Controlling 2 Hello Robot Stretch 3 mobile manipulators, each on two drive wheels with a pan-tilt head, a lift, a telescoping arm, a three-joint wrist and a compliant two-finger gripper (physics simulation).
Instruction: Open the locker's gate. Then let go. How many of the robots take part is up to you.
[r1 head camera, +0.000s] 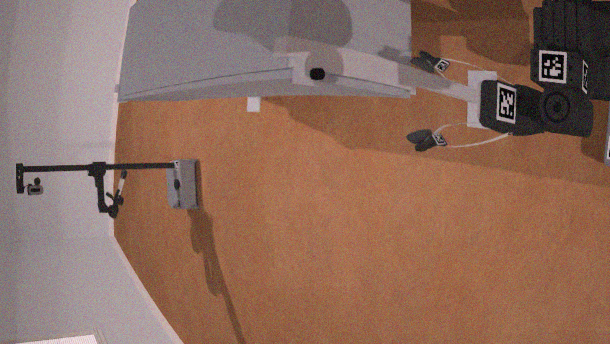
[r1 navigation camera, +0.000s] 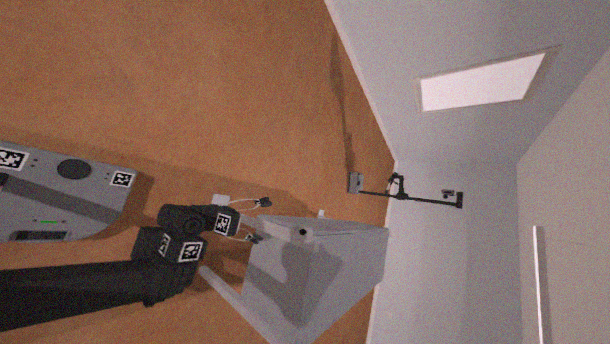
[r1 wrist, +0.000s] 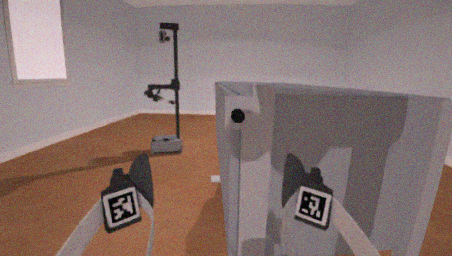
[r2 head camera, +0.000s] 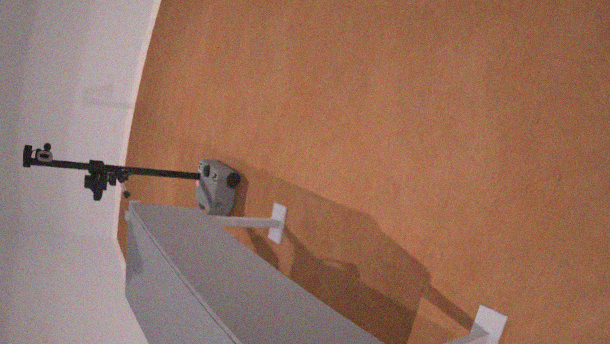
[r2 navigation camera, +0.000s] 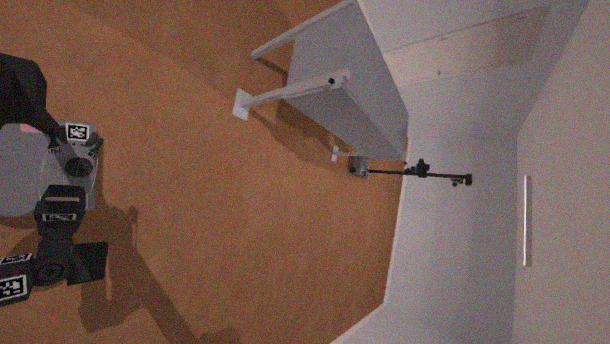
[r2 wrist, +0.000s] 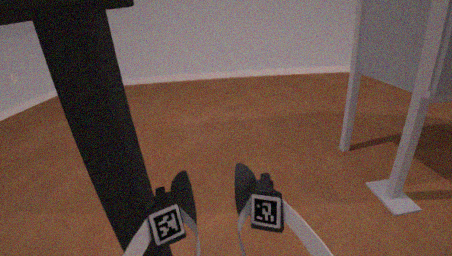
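The grey locker (r1 head camera: 175, 50) (r1 navigation camera: 350, 265) (r1 wrist: 310, 125) (r2 head camera: 230, 265) (r2 navigation camera: 325, 115) (r2 wrist: 395, 45) stands on pale legs. A black round knob (r1 head camera: 317, 74) (r1 navigation camera: 303, 232) (r1 wrist: 238, 116) (r2 navigation camera: 331, 81) sits at one upper corner. A thin seam runs along the box, but I cannot tell whether the gate stands ajar. My r1 gripper (r1 head camera: 422, 100) (r1 navigation camera: 259, 220) (r1 wrist: 218, 180) is open and empty, back from the knob at the leg side, with the locker in front of its right finger. My r2 gripper (r2 wrist: 215, 187) is open and empty, well away from the locker.
Robot r2 (r1 head camera: 185, 182) (r1 navigation camera: 356, 182) (r1 wrist: 166, 145) stands beyond the locker from r1. Robot r1 (r2 head camera: 217, 192) (r2 navigation camera: 359, 166) stands near the locker's far end from r2. White foot plates (r2 head camera: 489, 322) (r2 navigation camera: 240, 104) (r2 wrist: 395, 205) stick out on the floor below the locker. Pale walls enclose the room.
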